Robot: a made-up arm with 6 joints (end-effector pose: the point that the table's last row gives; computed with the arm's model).
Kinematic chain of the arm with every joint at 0, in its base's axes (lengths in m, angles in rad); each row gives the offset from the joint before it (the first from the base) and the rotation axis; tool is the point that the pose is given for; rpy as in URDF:
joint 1: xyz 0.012 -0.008 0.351 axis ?
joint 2: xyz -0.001 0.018 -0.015 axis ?
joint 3: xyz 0.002 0 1.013 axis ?
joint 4: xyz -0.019 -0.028 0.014 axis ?
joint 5: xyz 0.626 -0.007 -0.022 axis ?
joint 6: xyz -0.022 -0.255 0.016 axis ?
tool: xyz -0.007 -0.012 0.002 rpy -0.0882 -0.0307 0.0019
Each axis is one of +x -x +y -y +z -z.
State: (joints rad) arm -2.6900 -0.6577 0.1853 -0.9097 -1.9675 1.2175
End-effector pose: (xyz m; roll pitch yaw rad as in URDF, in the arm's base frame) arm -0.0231 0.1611 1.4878 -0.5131 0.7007 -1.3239
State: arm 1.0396 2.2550 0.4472 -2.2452 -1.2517 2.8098
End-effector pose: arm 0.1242 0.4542 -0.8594 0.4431 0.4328 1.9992
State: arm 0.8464 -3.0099 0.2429 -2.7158 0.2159 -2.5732
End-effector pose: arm -0.6348 -0.3936 -0.6607 2.0625 -0.0704 -2.2331
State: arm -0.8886 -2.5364 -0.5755 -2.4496 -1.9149 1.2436
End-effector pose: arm -0.2670 0.6462 0.1564 -1.6140 0.6290 1.4544
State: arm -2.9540 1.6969 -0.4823 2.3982 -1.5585 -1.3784
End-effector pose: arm -0.7477 -0.3464 -0.4030 -2.2828 0.4650 2.5077
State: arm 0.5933 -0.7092 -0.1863 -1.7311 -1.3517 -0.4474
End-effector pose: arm -0.0014 0.0128 1.1890 1.4467 -0.2491 2.0184
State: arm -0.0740 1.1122 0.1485 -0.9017 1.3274 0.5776
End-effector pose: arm 1.0500 -0.2287 0.1802 -0.1973 -0.1763 -0.9467
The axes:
joint 1: +z
joint 2: +y
joint 3: -y
joint 4: -x
joint 5: -y
joint 6: -x

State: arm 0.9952 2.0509 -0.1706 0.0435 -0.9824 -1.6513
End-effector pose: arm 0.5457 0.3136 -0.6244 -1.6068 -0.0616 -2.0793
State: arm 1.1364 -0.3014 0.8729 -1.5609 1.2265 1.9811
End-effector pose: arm 0.0474 0.1347 1.7387 0.6600 -0.3443 -0.3263
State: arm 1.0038 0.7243 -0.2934 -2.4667 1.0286 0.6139
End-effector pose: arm 0.2874 0.8391 0.5400 -0.1324 0.8809 -1.0697
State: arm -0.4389 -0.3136 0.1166 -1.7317 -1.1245 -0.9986
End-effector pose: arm 0.3312 -0.1289 1.3201 2.1532 -0.2991 0.7484
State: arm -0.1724 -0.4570 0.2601 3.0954 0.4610 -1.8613
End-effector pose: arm 0.0081 0.2452 1.6699 -1.3404 -0.2644 -0.1204
